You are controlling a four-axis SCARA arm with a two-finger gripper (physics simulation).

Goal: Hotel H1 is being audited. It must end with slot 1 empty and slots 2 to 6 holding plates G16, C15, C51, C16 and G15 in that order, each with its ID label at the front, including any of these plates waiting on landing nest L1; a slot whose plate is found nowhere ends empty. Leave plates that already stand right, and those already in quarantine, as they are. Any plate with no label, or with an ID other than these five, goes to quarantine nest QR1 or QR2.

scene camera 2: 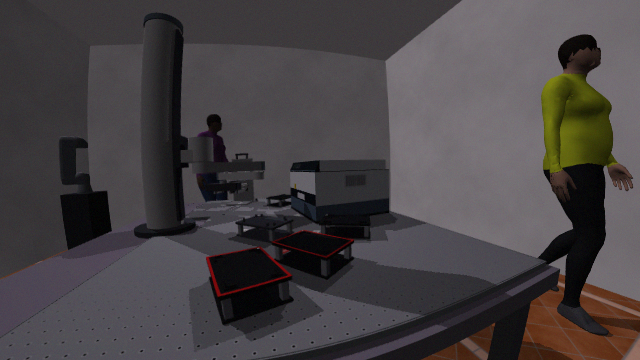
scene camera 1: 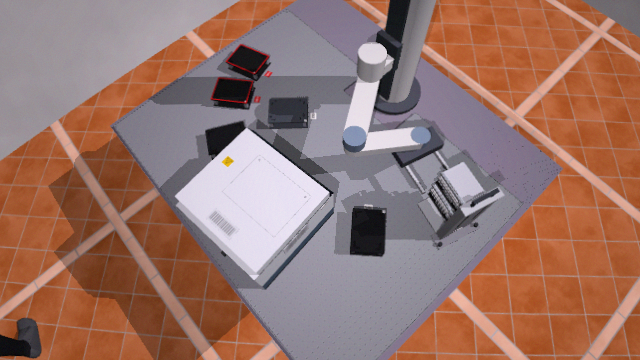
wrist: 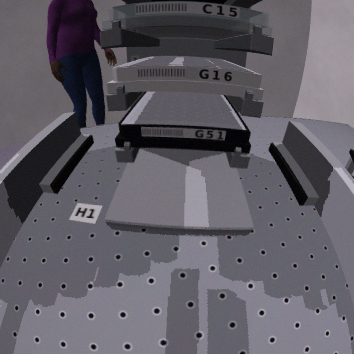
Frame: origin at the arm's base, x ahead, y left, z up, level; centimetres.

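Where they show: gripper, fingertip midpoint: (wrist: 181, 125); arm's base, link origin: (scene camera 2: 166, 229) (scene camera 1: 392, 91).
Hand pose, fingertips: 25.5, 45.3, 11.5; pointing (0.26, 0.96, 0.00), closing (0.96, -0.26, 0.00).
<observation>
Each offset is from my fingertips to the centre of the thing, as dx, dy, dz. "spot": to the spot under its first point.
Hotel H1 @(+3.8, +9.7, +6.7) (scene camera 1: 452, 222) (wrist: 145, 205) stands at the right of the table. In the wrist view, black-framed plate G51 @(+2.0, +6.7, -1.1) (wrist: 185, 112) is in the lowest visible slot, white plate G16 @(+2.0, +6.7, +2.5) (wrist: 170, 76) above it, and clear plate C15 @(+2.0, +6.7, +6.0) (wrist: 190, 11) above that. Their labels face the camera; higher slots are cut off. My gripper (scene camera 1: 435, 178) (wrist: 181, 125) is partly open and empty, in front of the hotel, its fingers wider apart than the plates. Two red-rimmed nests @(spot: +13.1, -100.3, -5.2) (scene camera 1: 247, 59) @(spot: +28.9, -90.4, -5.2) (scene camera 1: 232, 91) (scene camera 2: 247, 270) (scene camera 2: 314, 243) show no plate. Landing nest L1 cannot be told by its label.
A large white instrument @(+54.2, -37.2, +2.5) (scene camera 1: 255, 200) (scene camera 2: 350, 187) stands mid-table. A grey nest @(+17.5, -66.0, -7.2) (scene camera 1: 288, 111) (scene camera 2: 265, 221) and black nests @(spot: +29.7, -5.9, -5.2) (scene camera 1: 368, 231) @(spot: +44.8, -73.5, -5.3) (scene camera 1: 225, 137) stand around it. The arm's column (scene camera 1: 407, 60) (scene camera 2: 162, 125) rises at the table's rear. Two people stand beyond the table.
</observation>
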